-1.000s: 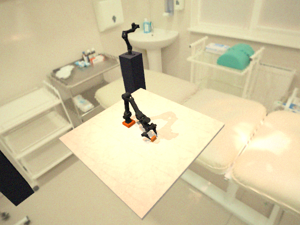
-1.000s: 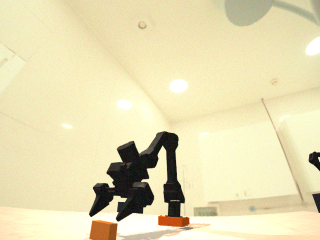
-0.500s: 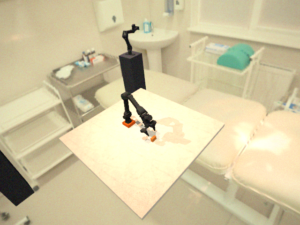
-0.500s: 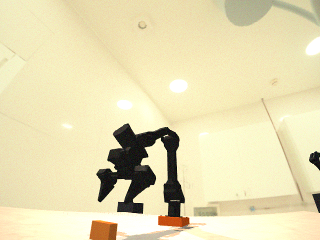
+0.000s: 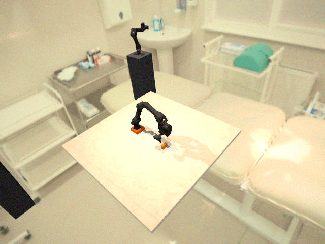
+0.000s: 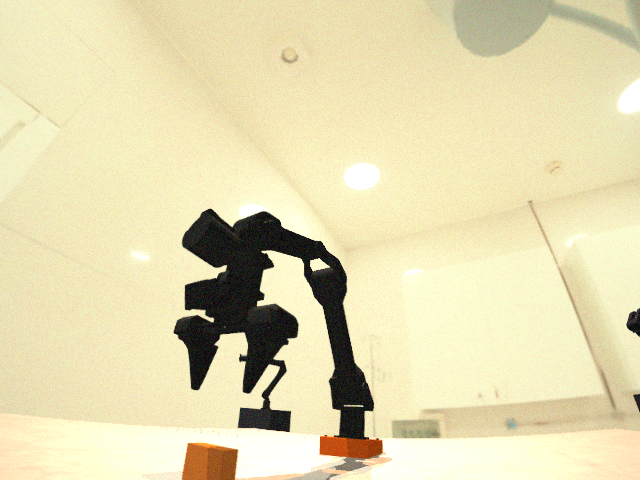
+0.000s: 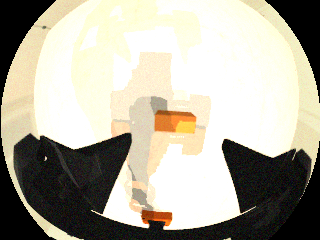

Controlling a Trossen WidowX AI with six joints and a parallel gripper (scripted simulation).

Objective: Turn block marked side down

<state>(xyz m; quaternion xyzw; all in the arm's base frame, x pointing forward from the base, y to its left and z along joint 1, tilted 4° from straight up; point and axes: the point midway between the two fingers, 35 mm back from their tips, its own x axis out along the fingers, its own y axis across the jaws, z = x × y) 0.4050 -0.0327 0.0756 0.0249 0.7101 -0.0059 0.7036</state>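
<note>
The orange block is 8 cm below my gripper tip and 1 cm behind it.
</note>
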